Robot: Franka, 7 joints.
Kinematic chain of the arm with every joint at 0, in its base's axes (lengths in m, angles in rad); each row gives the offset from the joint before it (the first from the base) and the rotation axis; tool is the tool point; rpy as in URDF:
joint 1: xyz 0 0 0.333 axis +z
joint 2: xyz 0 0 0 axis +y
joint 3: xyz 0 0 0.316 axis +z
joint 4: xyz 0.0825 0 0 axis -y
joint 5: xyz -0.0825 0 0.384 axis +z
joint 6: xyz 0 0 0 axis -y
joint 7: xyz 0.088 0 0 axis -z
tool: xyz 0 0 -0.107 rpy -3.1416 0 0
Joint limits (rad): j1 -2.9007..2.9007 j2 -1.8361..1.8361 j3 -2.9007..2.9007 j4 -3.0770..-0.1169 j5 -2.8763..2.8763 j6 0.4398..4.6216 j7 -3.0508..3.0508
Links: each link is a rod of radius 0.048 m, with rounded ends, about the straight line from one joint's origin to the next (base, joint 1, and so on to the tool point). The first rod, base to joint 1, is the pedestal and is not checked.
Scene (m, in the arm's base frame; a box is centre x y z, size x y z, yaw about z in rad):
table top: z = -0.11
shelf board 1: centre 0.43 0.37 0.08 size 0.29 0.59 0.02 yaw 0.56
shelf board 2: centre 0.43 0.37 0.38 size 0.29 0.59 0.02 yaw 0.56
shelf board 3: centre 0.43 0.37 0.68 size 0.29 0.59 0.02 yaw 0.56
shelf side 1: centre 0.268 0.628 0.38 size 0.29 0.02 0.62 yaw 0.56
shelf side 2: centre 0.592 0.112 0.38 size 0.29 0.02 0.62 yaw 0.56
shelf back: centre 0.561 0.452 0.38 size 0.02 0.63 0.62 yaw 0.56
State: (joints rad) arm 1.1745 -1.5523 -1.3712 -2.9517 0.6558 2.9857 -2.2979
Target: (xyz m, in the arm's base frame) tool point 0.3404 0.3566 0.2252
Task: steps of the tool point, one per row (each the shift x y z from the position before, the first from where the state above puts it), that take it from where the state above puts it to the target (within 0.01 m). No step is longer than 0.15 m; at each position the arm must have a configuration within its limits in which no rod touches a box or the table.
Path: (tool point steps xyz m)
1: -0.0355 0.0965 -0.0489
2: -0.0672 0.0778 -0.0421
3: -0.0896 0.0489 -0.0341
4: 0.0675 0.0359 0.0033
5: 0.0612 0.0386 0.0016
6: 0.0540 0.0400 -0.0049

